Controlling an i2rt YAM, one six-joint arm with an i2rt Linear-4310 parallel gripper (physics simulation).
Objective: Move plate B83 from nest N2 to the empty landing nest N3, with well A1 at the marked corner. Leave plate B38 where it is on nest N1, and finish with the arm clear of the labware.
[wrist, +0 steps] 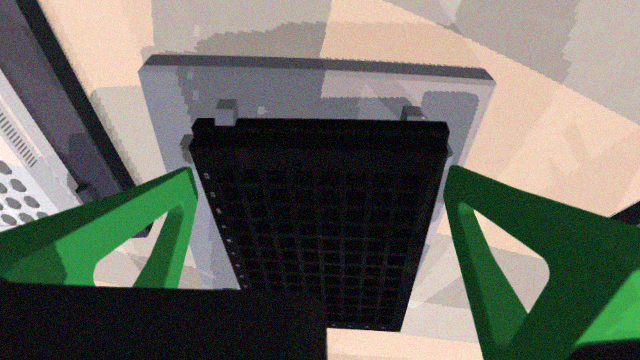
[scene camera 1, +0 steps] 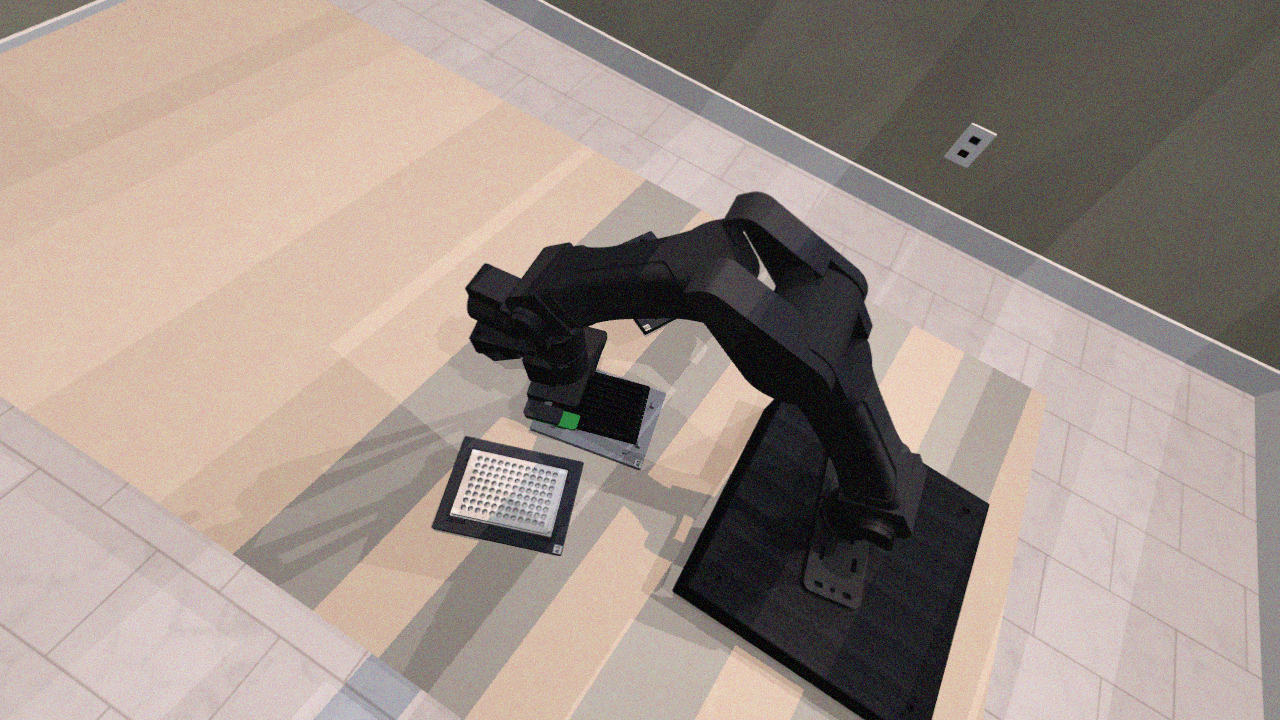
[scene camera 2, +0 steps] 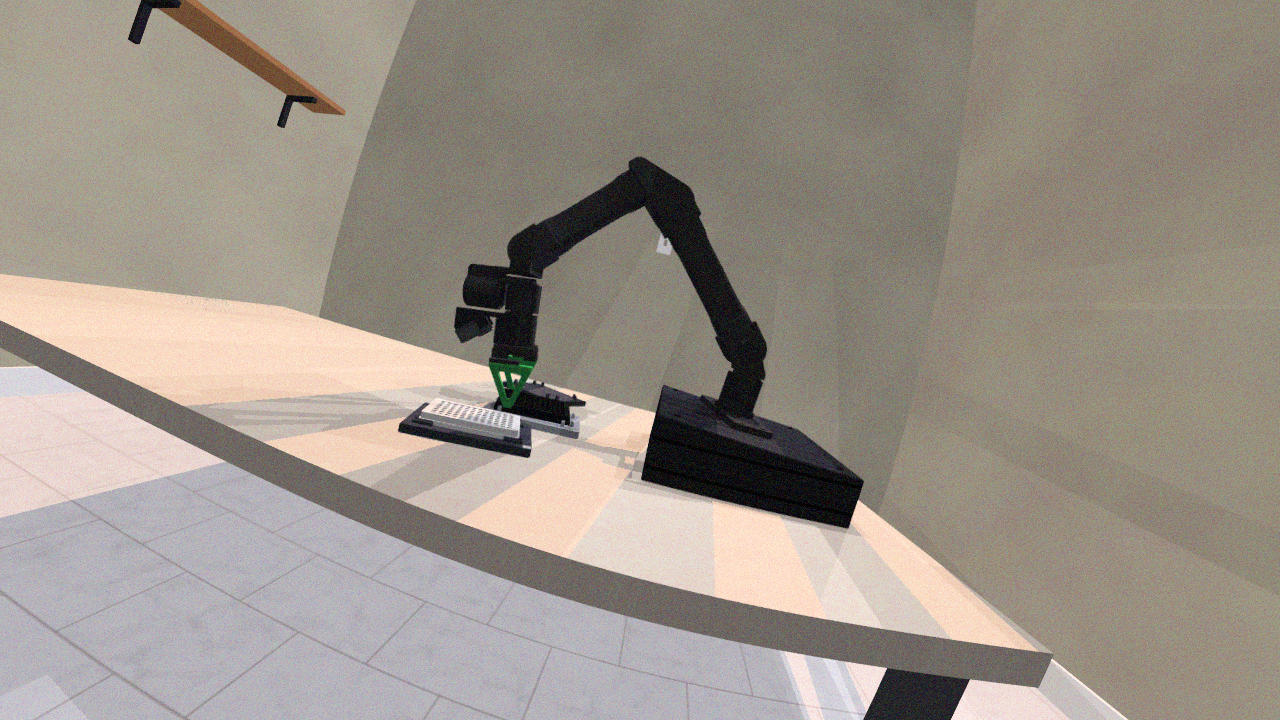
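The black plate B83 (scene camera 1: 619, 408) (scene camera 2: 547, 409) (wrist: 320, 215) sits on the grey nest N2 (scene camera 1: 590, 445) (scene camera 2: 565, 430) (wrist: 300, 82). My gripper (scene camera 1: 580, 404) (scene camera 2: 509, 402) (wrist: 320, 180) is open. Its green fingertips are apart on either side of the plate's long sides, with a gap at each side in the wrist view; their exact height is unclear. The white plate B38 (scene camera 1: 510, 490) (scene camera 2: 469, 417) sits on the dark nest N1 (scene camera 1: 501, 534) (scene camera 2: 465, 440) (wrist: 55, 110). The dark nest N3 (scene camera 1: 655, 324) (scene camera 2: 559, 394) shows partly behind the arm. The A1 mark of N2 is hidden in the wrist view.
N1 with B38 stands close to the left finger's side in the wrist view. A dark edge (wrist: 631, 212) shows at the right of that view. The arm's black base block (scene camera 1: 742, 573) (scene camera 2: 747, 474) stands on the table (scene camera 1: 268, 223) (scene camera 2: 510, 501).
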